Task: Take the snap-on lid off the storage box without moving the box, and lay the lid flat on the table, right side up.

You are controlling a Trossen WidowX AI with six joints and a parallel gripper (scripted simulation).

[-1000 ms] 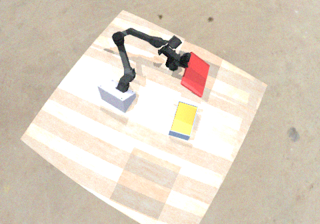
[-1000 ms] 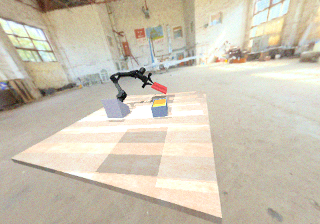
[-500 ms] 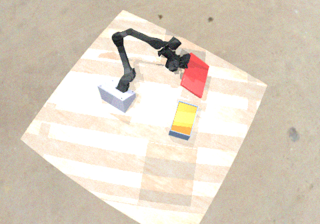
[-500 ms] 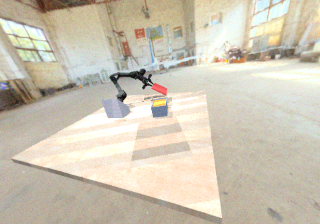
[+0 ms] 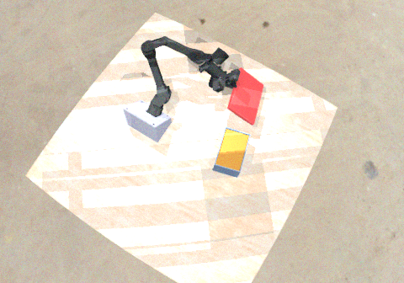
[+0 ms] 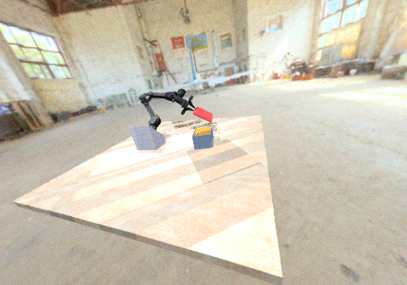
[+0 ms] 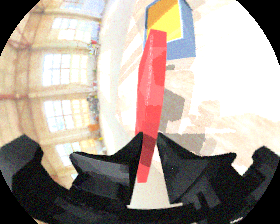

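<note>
My gripper tip is now 70 mm short of the red lid, 20 mm to the right of it and 40 mm above it. Round my gripper tip: storage box (140 mm ahead, 250 mm to the right, 150 mm below).
</note>
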